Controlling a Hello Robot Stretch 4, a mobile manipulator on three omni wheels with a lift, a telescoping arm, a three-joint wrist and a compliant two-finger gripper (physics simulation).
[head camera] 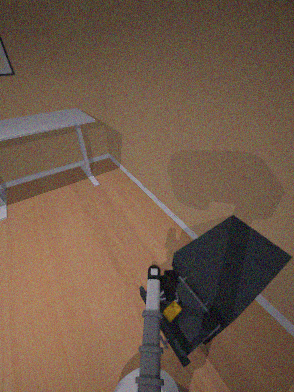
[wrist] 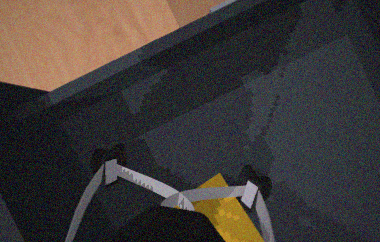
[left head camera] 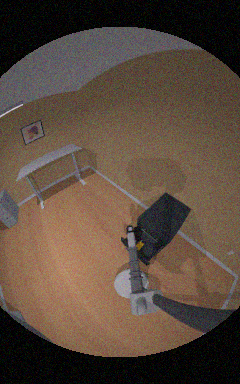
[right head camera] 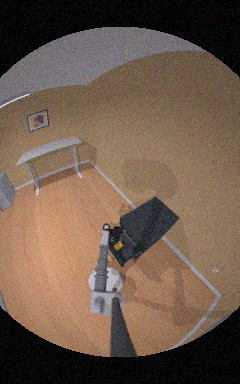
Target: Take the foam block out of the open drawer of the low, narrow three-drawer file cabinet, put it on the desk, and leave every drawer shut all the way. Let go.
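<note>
The yellow foam block point(head camera: 172, 311) point(left head camera: 140, 245) point(right head camera: 118, 246) point(wrist: 227, 212) lies in the open drawer point(head camera: 192, 326) of the dark file cabinet point(head camera: 245, 257) point(left head camera: 167, 215) point(right head camera: 150, 220). My gripper point(head camera: 168, 298) point(wrist: 182, 168) is open, over the drawer. In the wrist view its two dark fingertips stand wide apart with nothing held between them. The block shows behind the right finger, and its lower part is cut off by the dark gripper body and the frame's edge. The pale desk point(head camera: 42, 122) point(left head camera: 50, 161) point(right head camera: 50, 150) stands at the left back, against the wall.
A bar handle point(head camera: 194, 295) shows at the cabinet's front, beside the open drawer. The cabinet stands near the wall's white baseboard point(head camera: 155, 200). A grey box-shaped unit point(left head camera: 7, 210) point(right head camera: 5, 191) stands at the far left. My telescoping arm point(head camera: 151, 330) passes left of the drawer.
</note>
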